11 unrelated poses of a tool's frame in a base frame.
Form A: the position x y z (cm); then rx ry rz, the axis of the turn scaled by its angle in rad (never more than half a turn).
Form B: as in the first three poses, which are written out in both.
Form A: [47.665 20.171 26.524 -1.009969 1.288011 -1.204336]
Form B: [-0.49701 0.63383 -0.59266 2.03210 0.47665 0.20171 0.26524]
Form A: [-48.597 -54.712 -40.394 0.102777 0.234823 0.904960]
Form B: [0.10927 0.24966 0.96215 0.94056 -0.48597 -0.54712 -0.40394]
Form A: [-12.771 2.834 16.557 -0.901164 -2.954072 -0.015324]
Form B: [-0.29178 -0.95647 -0.00496 3.08851 -0.12771 0.02834 0.16557]
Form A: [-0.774 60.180 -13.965 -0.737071 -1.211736 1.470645]
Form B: [-0.36076 -0.59308 0.71980 2.04313 -0.00774 0.60180 -0.13965]
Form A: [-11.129 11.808 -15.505 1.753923 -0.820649 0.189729]
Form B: [0.90144 -0.42178 0.09751 1.94569 -0.11129 0.11808 -0.15505]
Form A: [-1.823 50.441 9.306 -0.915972 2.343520 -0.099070]
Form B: [-0.36375 0.93066 -0.03934 2.51812 -0.01823 0.50441 0.09306]
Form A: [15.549 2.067 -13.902 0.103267 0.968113 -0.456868]
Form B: [0.09602 0.90018 -0.42481 1.07547 0.15549 0.02067 -0.13902]
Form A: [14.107 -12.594 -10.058 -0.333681 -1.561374 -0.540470]
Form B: [-0.19796 -0.92629 -0.32063 1.68563 0.14107 -0.12594 -0.10058]
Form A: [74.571 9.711 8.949 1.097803 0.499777 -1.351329]
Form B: [0.60606 0.27591 -0.74603 1.81136 0.74571 0.09711 0.08949]
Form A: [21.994 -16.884 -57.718 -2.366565 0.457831 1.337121]
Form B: [-0.85855 0.16609 0.48508 2.75647 0.21994 -0.16884 -0.57718]
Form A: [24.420 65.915 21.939 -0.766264 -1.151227 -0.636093]
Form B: [-0.50339 -0.75629 -0.41788 1.52220 0.24420 0.65915 0.21939]
